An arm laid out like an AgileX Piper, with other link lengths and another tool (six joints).
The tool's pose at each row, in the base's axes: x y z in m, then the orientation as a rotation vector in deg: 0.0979, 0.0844, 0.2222, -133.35, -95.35, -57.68; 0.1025, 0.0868, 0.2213, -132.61, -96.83, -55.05; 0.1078, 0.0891, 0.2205, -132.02, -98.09, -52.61; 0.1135, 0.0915, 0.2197, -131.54, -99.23, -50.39; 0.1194, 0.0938, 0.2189, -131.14, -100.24, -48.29; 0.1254, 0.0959, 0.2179, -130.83, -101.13, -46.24
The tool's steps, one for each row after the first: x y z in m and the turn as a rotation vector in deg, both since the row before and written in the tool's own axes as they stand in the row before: 0.0022, 0.0028, 0.0038, 1.75, -0.90, -0.73; 0.0024, 0.0037, 0.0039, 1.56, -0.89, -0.61; 0.0025, 0.0041, 0.0039, 1.36, -0.87, -0.55; 0.0025, 0.0044, 0.0038, 1.25, -0.85, -0.48; 0.0023, 0.0047, 0.0038, 1.18, -0.87, -0.40
